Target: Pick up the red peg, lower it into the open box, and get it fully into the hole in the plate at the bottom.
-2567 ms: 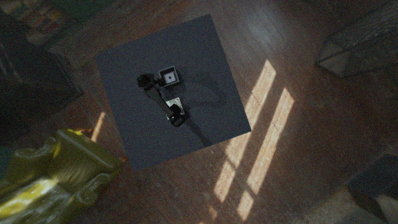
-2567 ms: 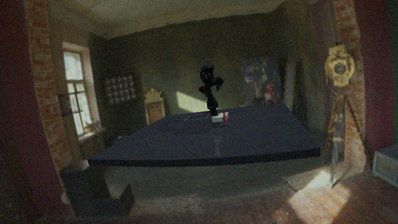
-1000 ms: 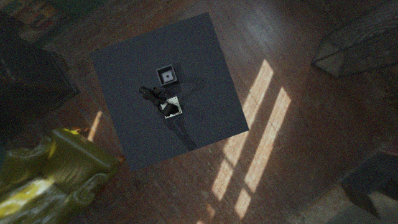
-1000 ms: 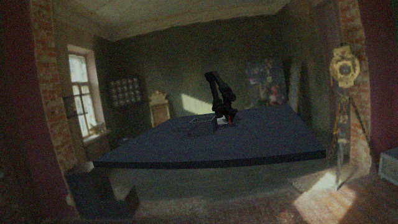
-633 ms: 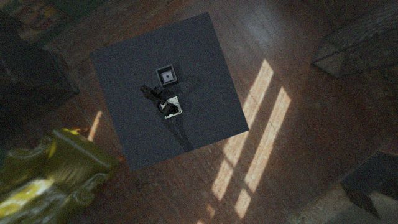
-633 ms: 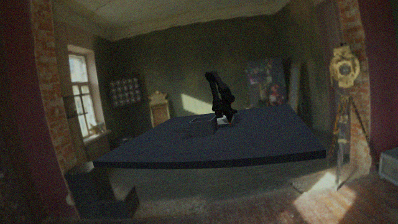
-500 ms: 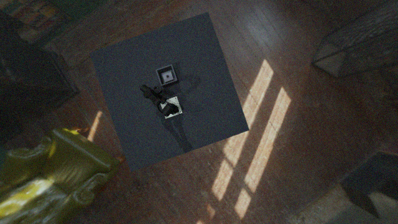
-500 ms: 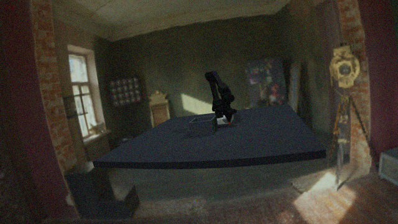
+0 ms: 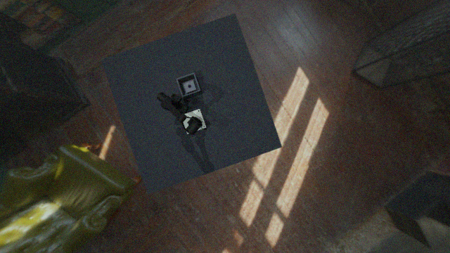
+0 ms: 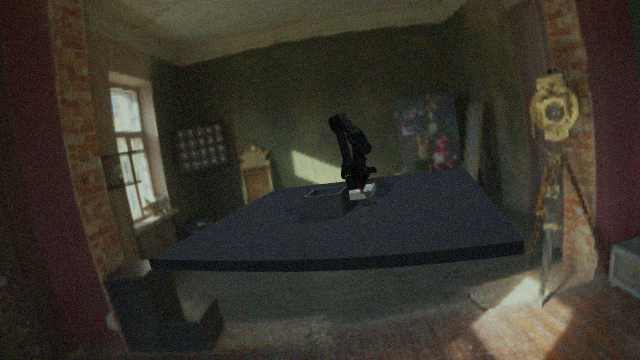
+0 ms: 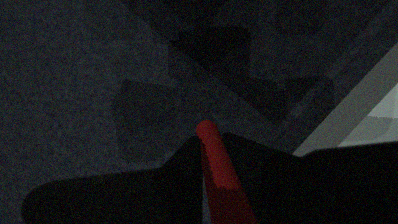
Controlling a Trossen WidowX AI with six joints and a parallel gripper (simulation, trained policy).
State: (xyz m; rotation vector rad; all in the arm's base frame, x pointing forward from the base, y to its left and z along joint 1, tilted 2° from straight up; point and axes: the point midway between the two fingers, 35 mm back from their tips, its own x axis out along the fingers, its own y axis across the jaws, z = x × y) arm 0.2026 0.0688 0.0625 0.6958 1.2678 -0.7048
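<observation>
Now: gripper tip 140 mm to the left of the plate, 110 mm short of it and 20 mm above it. From my gripper tip the other things lie so: grey box: 140 mm to the right, 110 mm ahead, 40 mm below; then red peg: 20 mm above.
</observation>
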